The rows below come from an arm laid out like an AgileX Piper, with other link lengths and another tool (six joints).
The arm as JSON. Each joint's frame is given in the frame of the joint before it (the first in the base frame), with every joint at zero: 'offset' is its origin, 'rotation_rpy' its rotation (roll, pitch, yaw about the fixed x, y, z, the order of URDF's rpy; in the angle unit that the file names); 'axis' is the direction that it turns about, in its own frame. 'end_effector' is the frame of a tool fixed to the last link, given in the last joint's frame.
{
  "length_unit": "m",
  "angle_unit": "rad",
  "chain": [
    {
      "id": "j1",
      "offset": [
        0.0,
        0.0,
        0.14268
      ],
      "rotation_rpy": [
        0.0,
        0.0,
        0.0
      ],
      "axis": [
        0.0,
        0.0,
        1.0
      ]
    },
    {
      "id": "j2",
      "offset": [
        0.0,
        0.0,
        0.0
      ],
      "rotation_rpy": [
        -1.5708,
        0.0,
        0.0
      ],
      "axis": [
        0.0,
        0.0,
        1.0
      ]
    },
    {
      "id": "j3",
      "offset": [
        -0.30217,
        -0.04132,
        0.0
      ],
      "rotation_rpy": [
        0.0,
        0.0,
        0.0
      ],
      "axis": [
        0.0,
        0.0,
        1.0
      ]
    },
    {
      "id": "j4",
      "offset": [
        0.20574,
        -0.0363,
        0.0
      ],
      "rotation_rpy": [
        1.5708,
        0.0,
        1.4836
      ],
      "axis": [
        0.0,
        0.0,
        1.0
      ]
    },
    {
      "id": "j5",
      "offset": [
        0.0,
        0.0,
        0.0
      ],
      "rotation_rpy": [
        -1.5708,
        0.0,
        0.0
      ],
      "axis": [
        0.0,
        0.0,
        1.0
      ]
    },
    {
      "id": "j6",
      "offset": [
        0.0,
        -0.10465,
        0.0
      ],
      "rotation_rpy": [
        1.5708,
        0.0,
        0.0
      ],
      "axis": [
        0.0,
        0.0,
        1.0
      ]
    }
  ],
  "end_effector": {
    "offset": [
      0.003,
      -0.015,
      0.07
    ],
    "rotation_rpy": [
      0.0,
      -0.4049,
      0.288
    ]
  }
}
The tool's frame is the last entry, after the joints.
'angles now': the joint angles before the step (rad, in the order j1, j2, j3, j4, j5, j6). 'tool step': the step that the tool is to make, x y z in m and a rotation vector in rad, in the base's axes. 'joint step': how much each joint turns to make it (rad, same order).
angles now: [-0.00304 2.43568 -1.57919 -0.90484 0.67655 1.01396]
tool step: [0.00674 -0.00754 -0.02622 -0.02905 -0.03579 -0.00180]
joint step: [-0.00827 0.07513 -0.00534 -0.15138 -0.04550 0.15947]
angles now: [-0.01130 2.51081 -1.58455 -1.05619 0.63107 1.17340]
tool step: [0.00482 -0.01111 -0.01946 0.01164 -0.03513 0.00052]
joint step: [-0.03013 0.04938 -0.00530 -0.09883 -0.06183 0.10141]
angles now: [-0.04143 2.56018 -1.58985 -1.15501 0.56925 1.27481]
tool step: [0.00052 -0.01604 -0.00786 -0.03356 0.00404 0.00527]
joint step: [-0.02803 0.03060 -0.01252 -0.07331 -0.00091 0.03111]
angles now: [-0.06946 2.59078 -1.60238 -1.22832 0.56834 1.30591]
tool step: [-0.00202 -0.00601 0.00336 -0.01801 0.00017 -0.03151]
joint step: [-0.00471 0.00000 -0.01002 0.00659 0.03197 0.00373]
